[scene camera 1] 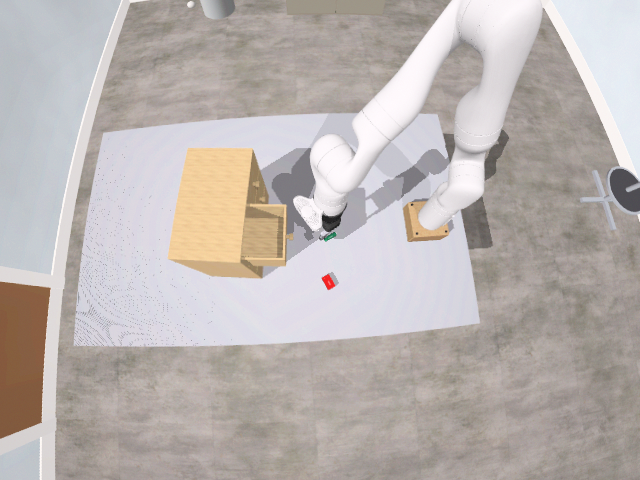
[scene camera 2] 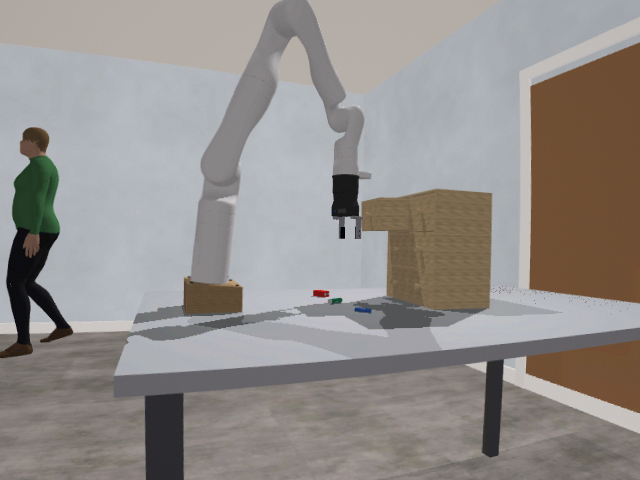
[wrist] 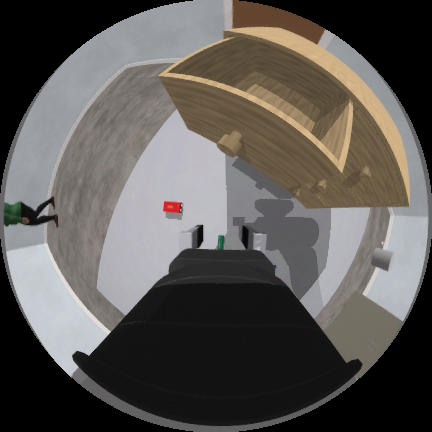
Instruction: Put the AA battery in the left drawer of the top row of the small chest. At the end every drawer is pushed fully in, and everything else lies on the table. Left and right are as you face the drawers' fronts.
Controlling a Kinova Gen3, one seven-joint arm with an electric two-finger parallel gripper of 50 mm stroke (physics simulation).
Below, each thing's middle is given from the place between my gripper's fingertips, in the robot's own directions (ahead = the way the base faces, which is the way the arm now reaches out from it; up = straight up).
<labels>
Now: the small wooden chest (scene camera 1: 207,234) 270 mm ahead of my hand, 40 mm to the right of it and 20 mm below it.
</labels>
